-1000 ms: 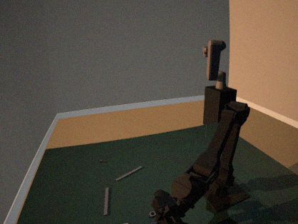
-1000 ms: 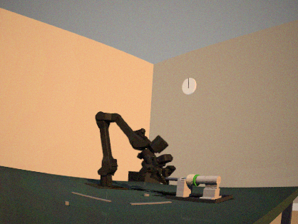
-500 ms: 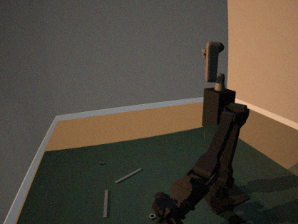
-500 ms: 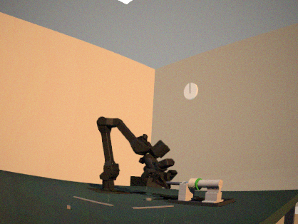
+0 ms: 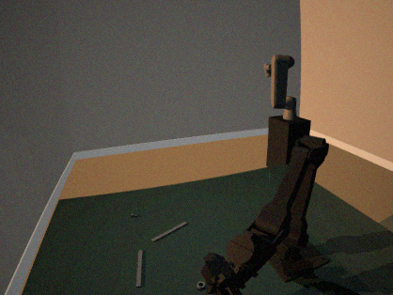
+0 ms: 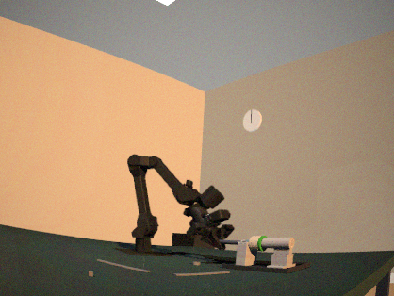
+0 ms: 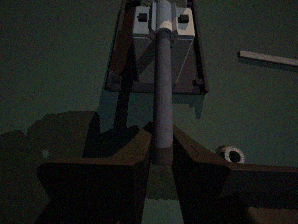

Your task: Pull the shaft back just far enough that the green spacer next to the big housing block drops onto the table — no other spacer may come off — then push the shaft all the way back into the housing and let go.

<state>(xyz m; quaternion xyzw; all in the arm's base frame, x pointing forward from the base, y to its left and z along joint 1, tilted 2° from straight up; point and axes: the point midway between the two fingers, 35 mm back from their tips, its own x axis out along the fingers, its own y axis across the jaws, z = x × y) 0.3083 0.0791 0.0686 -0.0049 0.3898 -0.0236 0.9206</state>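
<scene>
The shaft is 60 mm ahead of my gripper tip and 20 mm above it. Also, from my gripper tip: tan spacer 140 mm ahead, 20 mm above, 10 mm to the right; green spacer 160 mm ahead, 20 mm above, 10 mm to the right.
</scene>
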